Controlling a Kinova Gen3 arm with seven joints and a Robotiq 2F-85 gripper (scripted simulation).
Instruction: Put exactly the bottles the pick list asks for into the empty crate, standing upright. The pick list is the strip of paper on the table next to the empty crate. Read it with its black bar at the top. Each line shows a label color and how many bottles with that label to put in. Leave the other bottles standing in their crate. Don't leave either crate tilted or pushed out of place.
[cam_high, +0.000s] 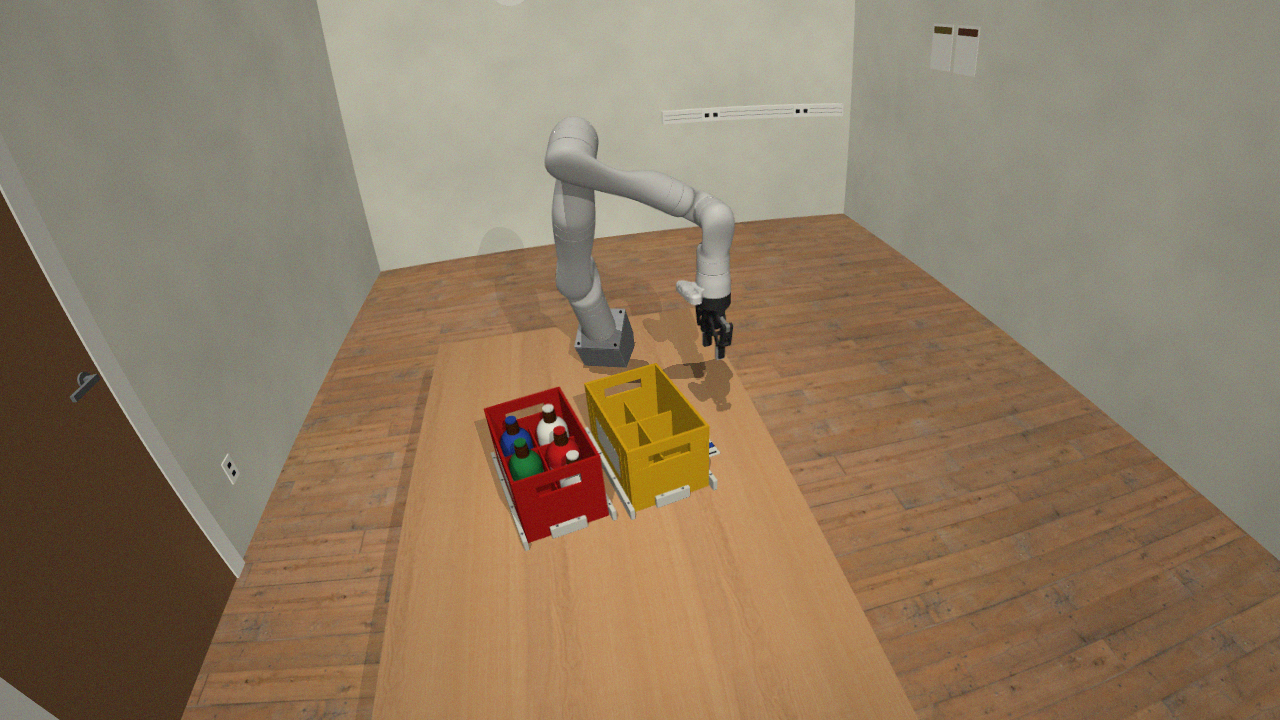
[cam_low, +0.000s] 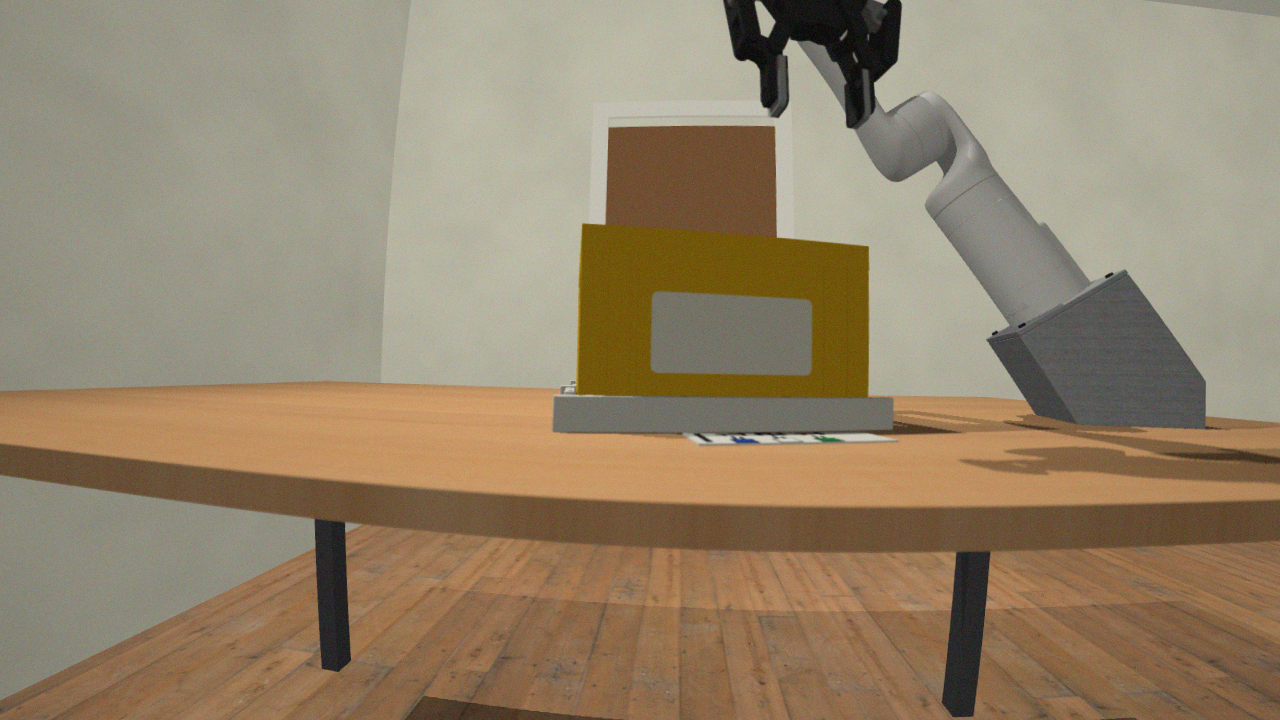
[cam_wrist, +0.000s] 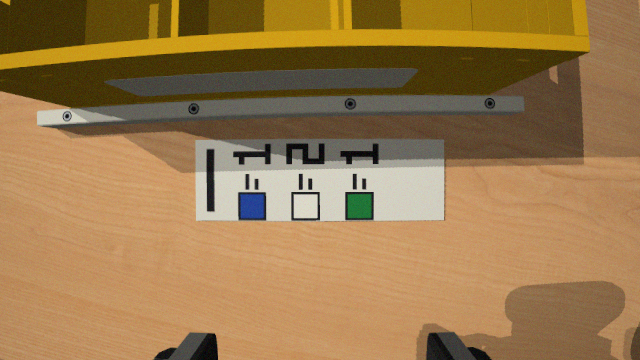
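Right now the blue bottle is 10 mm behind my hand, 480 mm to the right of it and 160 mm below it. From my hand the other things lie so: yellow crate: 50 mm ahead, 190 mm to the right, 170 mm below; red bottle: 60 mm ahead, 380 mm to the right, 160 mm below; pick list: 10 mm ahead, 50 mm to the right, 250 mm below.
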